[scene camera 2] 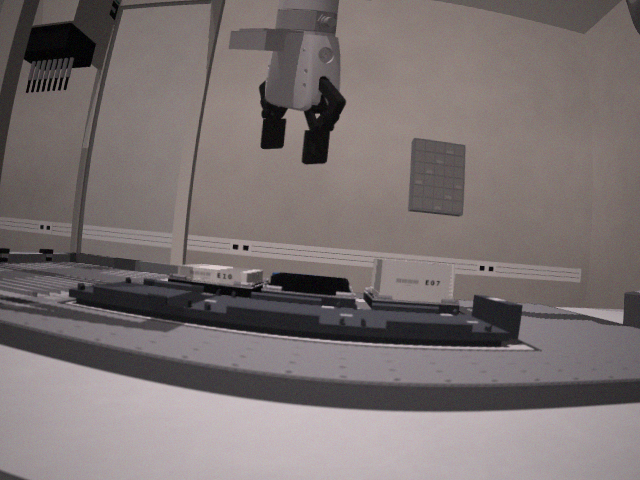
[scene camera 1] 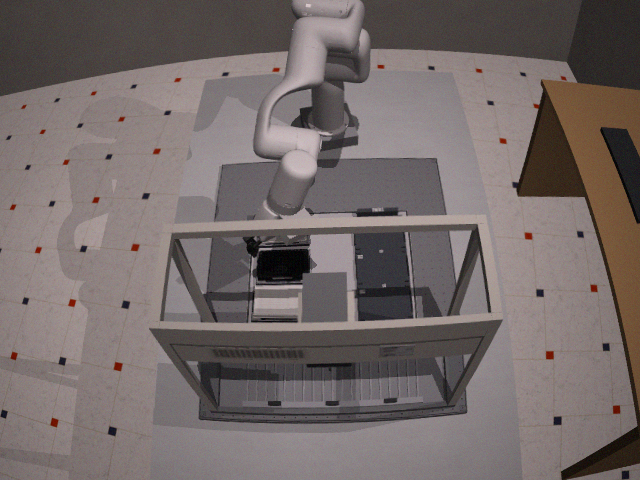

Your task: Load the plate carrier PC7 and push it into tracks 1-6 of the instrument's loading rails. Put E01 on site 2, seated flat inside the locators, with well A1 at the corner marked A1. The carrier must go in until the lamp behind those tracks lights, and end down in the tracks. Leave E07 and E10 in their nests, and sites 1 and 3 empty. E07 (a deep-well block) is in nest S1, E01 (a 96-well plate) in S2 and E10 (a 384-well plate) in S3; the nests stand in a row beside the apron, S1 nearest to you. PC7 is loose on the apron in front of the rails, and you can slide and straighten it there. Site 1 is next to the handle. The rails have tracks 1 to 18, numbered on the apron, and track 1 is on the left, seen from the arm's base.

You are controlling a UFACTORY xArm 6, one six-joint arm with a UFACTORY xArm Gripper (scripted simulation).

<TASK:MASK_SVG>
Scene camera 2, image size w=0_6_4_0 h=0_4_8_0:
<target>my gripper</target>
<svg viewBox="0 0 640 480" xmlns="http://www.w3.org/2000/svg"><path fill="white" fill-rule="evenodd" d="M296 30L304 31L304 33L286 33L284 51L271 51L266 83L264 81L259 86L260 103L263 109L261 115L262 118L266 118L263 119L261 148L283 148L286 119L283 116L288 108L304 111L309 130L305 130L302 163L324 164L327 162L330 131L333 131L334 124L339 120L346 104L345 98L340 93L339 41L334 33Z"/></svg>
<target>E01 plate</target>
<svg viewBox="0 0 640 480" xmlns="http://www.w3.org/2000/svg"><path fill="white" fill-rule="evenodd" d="M269 283L271 286L282 287L282 291L332 296L336 296L336 292L350 293L347 278L280 272L272 275Z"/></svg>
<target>dark plate carrier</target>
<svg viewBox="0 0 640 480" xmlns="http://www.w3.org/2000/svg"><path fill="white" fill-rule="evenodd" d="M70 289L70 297L76 298L76 304L170 321L311 339L424 346L501 347L502 341L518 339L523 307L520 304L486 295L474 295L472 316L457 314L458 310L456 309L452 311L452 314L438 313L439 307L372 303L371 309L359 309L355 303L353 308L340 307L340 302L337 303L337 307L322 306L321 298L251 292L251 298L236 297L234 291L231 296L220 295L220 289L216 291L216 294L204 293L204 286L144 278L143 284L131 283L130 277L126 278L126 282L101 284L101 286L95 284L85 287L84 283L78 283L78 288Z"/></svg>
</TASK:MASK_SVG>
